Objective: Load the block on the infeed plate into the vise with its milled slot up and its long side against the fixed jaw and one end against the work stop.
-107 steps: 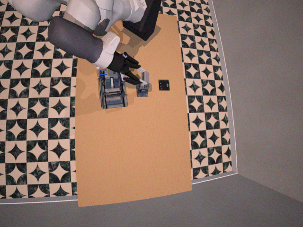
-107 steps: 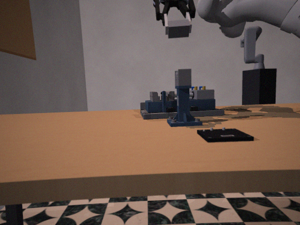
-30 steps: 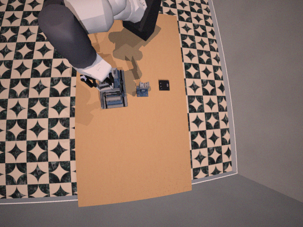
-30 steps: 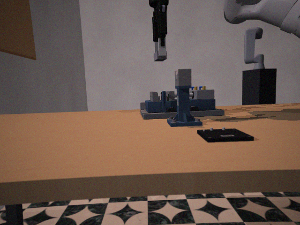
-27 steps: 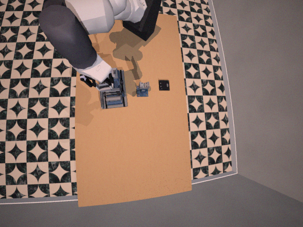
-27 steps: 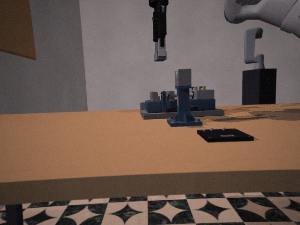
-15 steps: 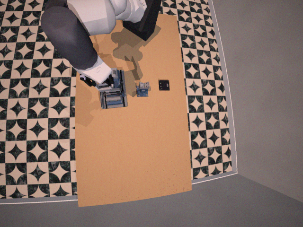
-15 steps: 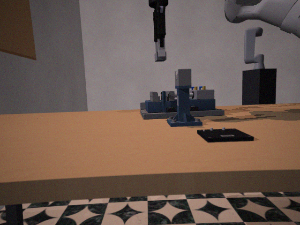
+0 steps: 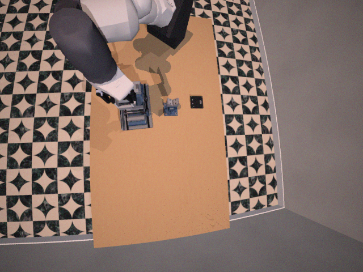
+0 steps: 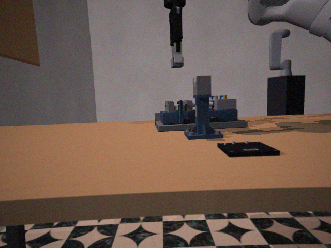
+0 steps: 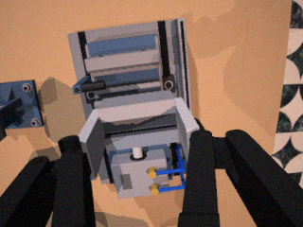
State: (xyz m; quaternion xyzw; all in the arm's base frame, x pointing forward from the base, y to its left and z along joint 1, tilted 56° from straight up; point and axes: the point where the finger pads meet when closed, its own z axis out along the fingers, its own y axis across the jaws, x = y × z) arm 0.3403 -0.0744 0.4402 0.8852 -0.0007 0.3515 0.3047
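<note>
Right now the part is 20 mm below my hand. The rest, counted from my hand: fixed jaw 180 mm below, 40 mm ahead, 10 mm to the left; then work stop 170 mm below, 60 mm to the left, 20 mm ahead; then air cylinder rod 180 mm below, 70 mm behind, 40 mm to the left.
</note>
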